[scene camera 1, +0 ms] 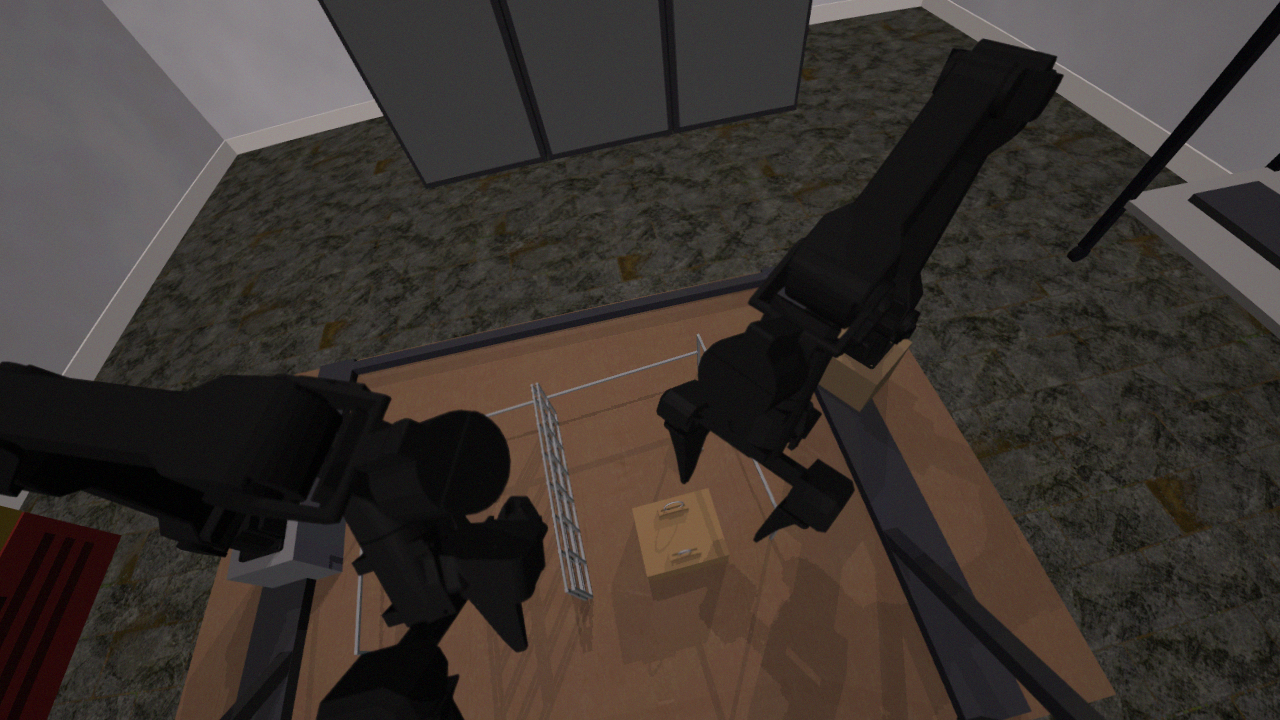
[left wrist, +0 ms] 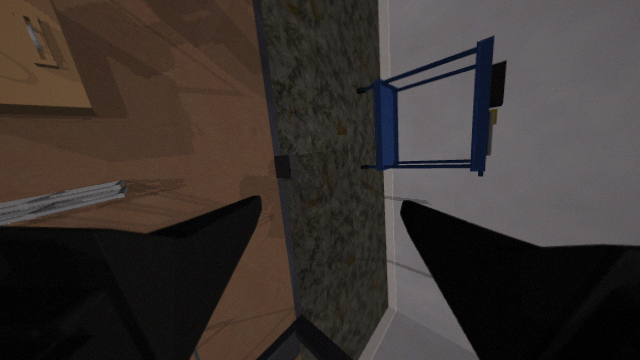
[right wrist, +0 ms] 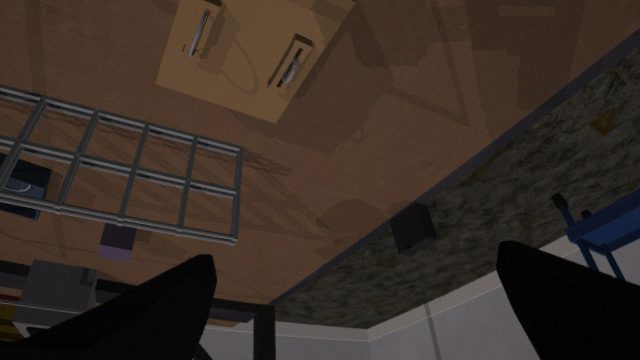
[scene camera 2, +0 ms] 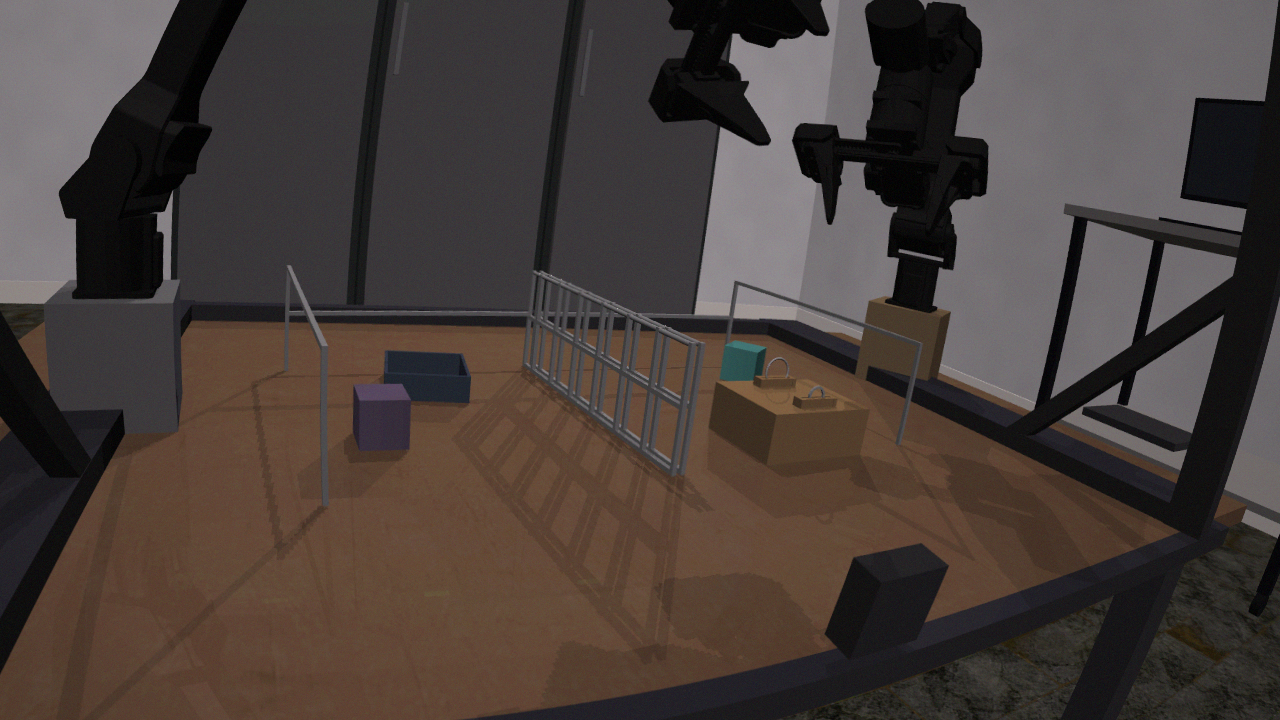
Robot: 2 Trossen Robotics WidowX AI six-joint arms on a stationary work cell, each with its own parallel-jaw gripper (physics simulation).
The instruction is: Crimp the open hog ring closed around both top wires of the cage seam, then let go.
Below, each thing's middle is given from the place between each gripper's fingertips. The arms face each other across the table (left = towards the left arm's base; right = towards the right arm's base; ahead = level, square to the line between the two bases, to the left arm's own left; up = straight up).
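My left gripper 26 cm above the tan block [scene camera 2: 772, 419], 13 cm short of it, 17 cm to the left of it. Dark blue tray [scene camera 2: 426, 376] 27 cm below my left hand, 33 cm ahead of it, 11 cm to the left of it. Tan block 18 cm below my right hand, 3 cm ahead of it, 4 cm to the left of it. Dark blue tray 19 cm below my right hand, 22 cm ahead of it, 32 cm to the left of it.
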